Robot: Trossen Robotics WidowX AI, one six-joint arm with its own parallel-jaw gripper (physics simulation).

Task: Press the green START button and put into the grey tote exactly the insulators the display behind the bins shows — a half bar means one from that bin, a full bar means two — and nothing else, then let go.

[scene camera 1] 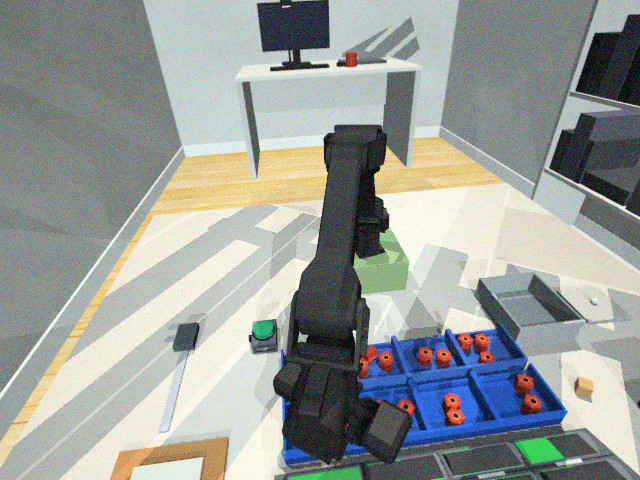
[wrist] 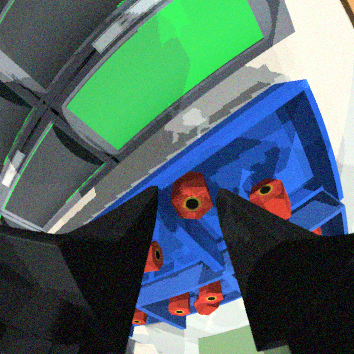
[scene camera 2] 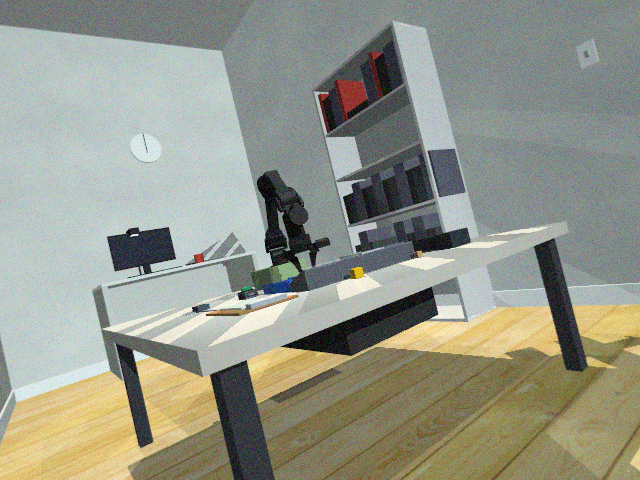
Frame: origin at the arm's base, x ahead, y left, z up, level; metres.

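Seen in the pictures: gripper, fingertip midpoint: [wrist: 187,194]; arm's base, link origin: [scene camera 1: 367,248] [scene camera 2: 280,264].
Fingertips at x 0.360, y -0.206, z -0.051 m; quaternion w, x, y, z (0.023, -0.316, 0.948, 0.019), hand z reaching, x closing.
Observation:
Offsets run from my fingertips to a thing's top centre. "spot": to the spot under its first point.
My gripper [wrist: 187,194] is partly open with nothing gripped. In the wrist view its fingertips stand on either side of a red insulator {dz -0.003, dx -0.008, dy +0.005 m} [wrist: 192,195], with a visible gap each side. Another red insulator {dz -0.004, dx -0.057, dy -0.029 m} [wrist: 272,197] lies right of it in the same bin. The blue bins [scene camera 1: 439,379] [wrist: 320,132] hold several more red insulators. In scene camera 1 the arm hides the fingertips and left bins. The display [scene camera 1: 493,461] [wrist: 70,170] shows a long green bar at the left and a half bar at the right. The START button {dz +0.008, dx -0.244, dy -0.073 m} [scene camera 1: 263,329] [scene camera 2: 247,289] is green. The grey tote {dz +0.021, dx -0.116, dy +0.454 m} [scene camera 1: 547,334] shows no insulator inside.
A green block [scene camera 1: 379,276] [scene camera 2: 273,273] stands by the arm's base. An orange cube [scene camera 1: 584,386] [scene camera 2: 418,254] lies right of the bins. A yellow cube {dz -0.005, dx +0.195, dy -0.004 m} [scene camera 2: 356,272] lies near the display. A dark-headed tool {spot: dz -0.014, dx -0.296, dy -0.225 m} [scene camera 1: 186,335] and a brown-edged board {spot: dz -0.027, dx -0.051, dy -0.182 m} [scene camera 1: 217,452] lie at the left.

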